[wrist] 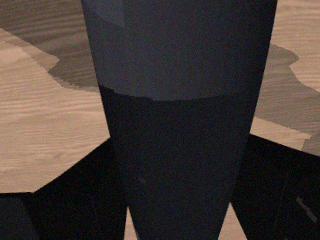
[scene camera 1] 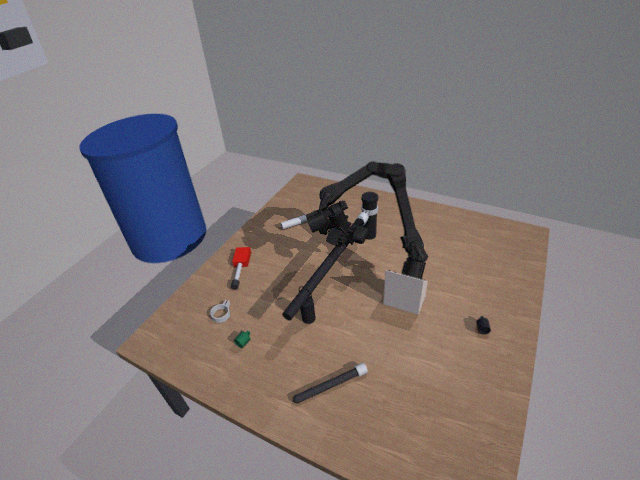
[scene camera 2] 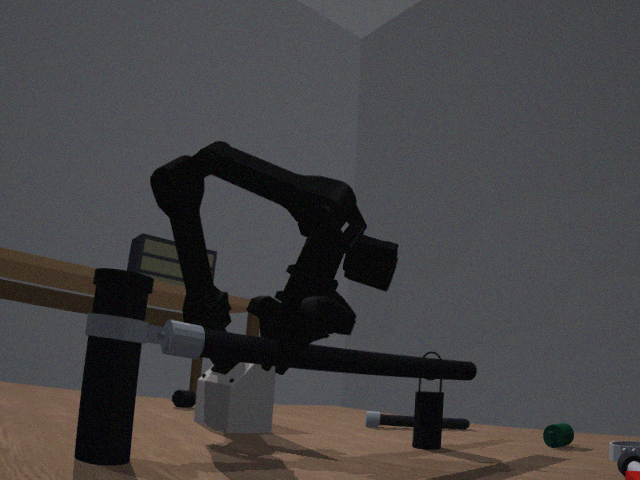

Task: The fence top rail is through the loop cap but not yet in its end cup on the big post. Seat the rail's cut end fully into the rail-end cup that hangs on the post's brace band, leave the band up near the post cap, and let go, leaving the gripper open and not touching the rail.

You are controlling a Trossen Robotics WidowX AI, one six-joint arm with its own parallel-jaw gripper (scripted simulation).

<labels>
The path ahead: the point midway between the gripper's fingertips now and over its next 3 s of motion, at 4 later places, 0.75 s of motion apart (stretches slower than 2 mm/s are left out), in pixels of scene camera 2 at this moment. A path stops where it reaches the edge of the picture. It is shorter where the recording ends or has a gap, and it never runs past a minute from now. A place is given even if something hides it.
The gripper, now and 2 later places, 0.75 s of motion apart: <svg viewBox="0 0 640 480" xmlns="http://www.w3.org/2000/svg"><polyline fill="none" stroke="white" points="271,371 264,370 292,340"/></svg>
</labels>
